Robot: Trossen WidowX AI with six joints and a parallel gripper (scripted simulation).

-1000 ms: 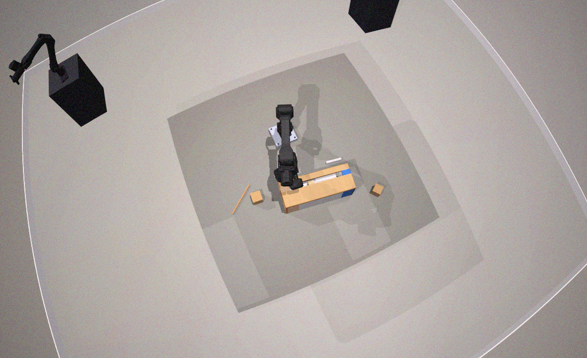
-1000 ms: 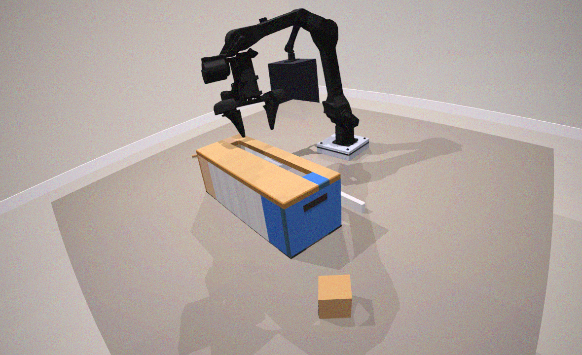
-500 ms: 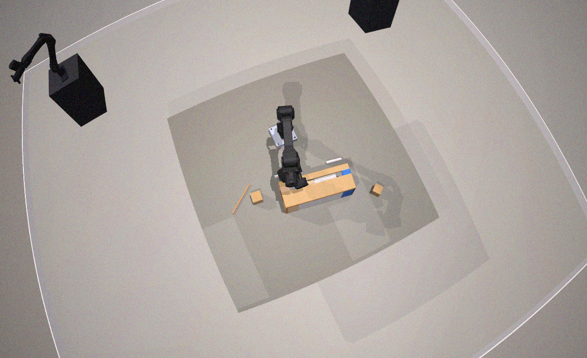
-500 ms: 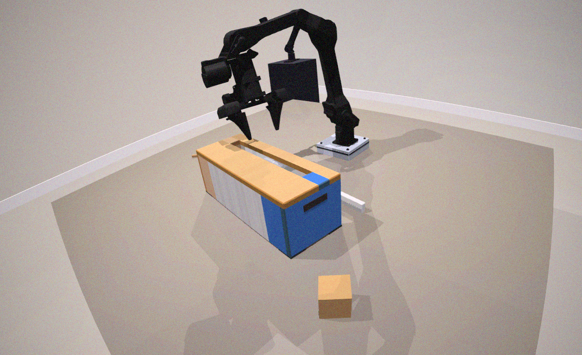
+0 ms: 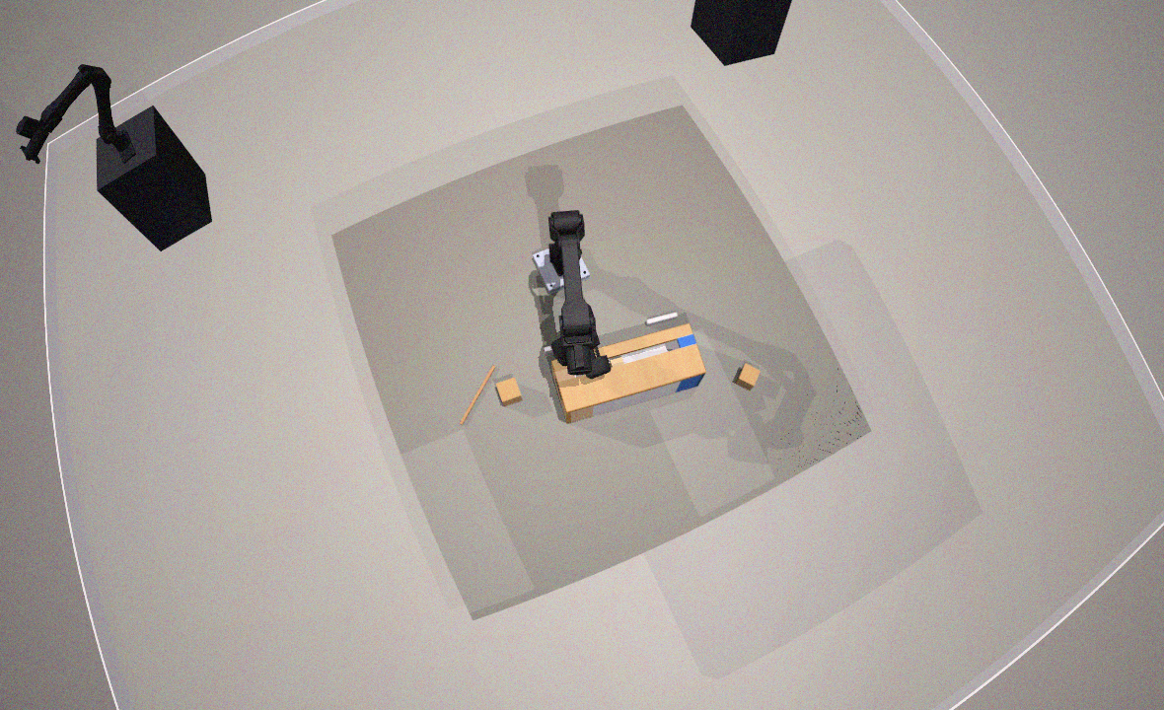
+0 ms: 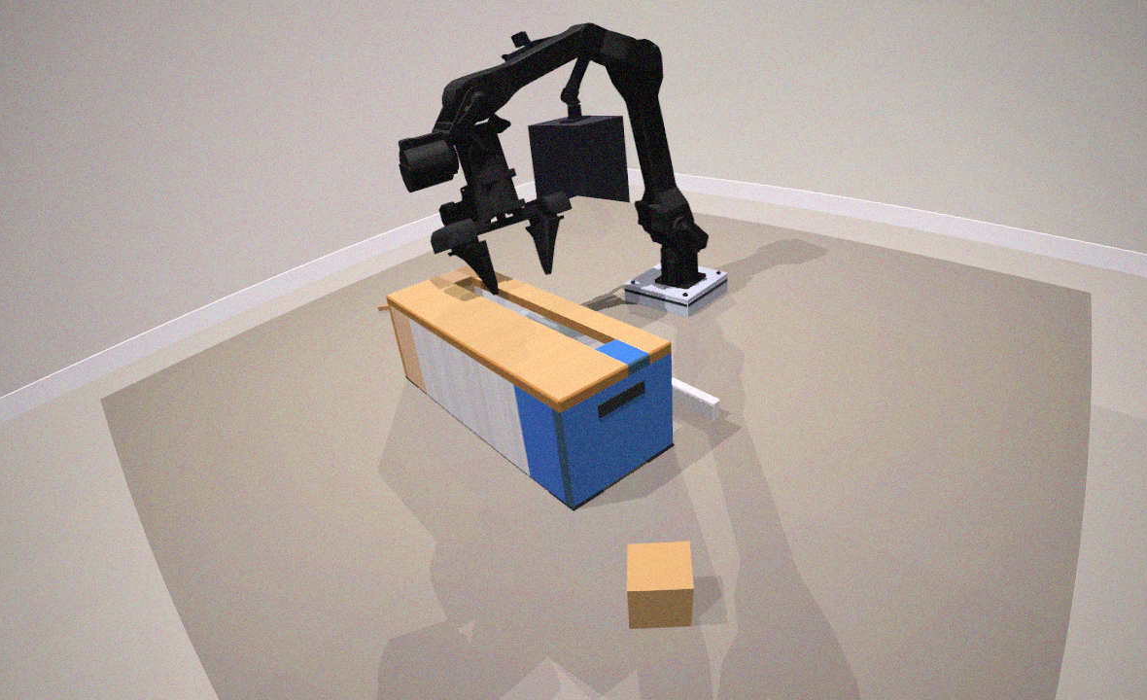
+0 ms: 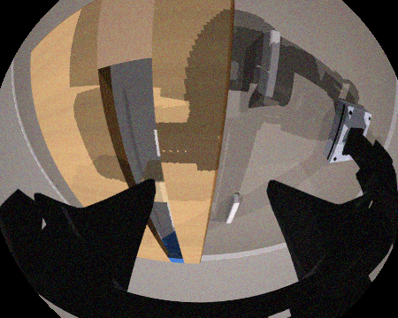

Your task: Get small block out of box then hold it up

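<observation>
The box lies 4 cm ahead of my gripper tip, 6 cm to the left of it and 6 cm below it. From my gripper tip the other things lie so: thin stick (6 cm behind, 34 cm to the right, 12 cm below).
</observation>
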